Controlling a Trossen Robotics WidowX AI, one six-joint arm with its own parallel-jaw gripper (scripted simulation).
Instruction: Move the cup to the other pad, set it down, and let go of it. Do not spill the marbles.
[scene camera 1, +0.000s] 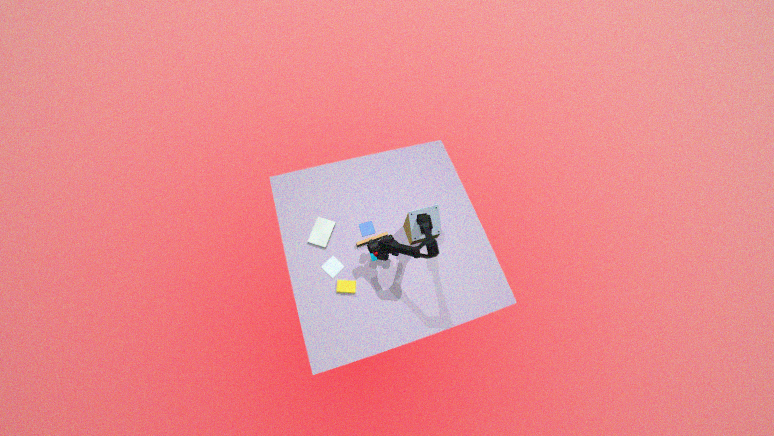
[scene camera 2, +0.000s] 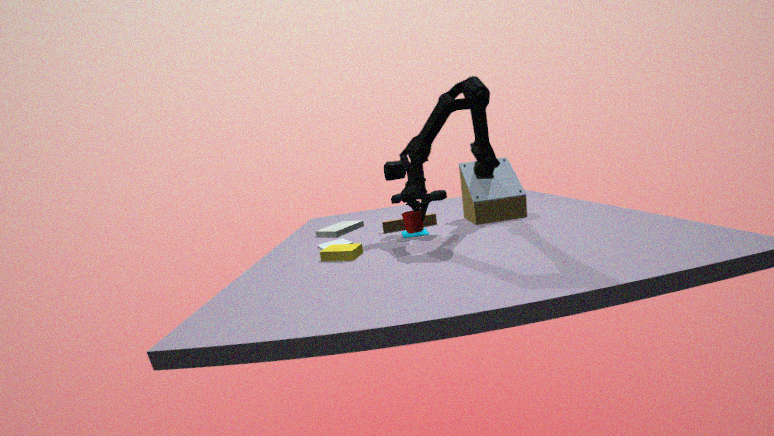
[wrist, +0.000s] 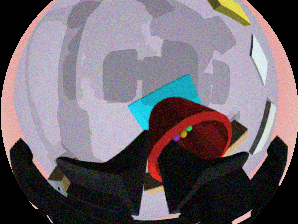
In view: my gripper (scene camera 2: 421, 221), a red cup (wrist: 210, 137) and a cyan pad (wrist: 183, 87).
My gripper shows as well in the wrist view (wrist: 151, 134).
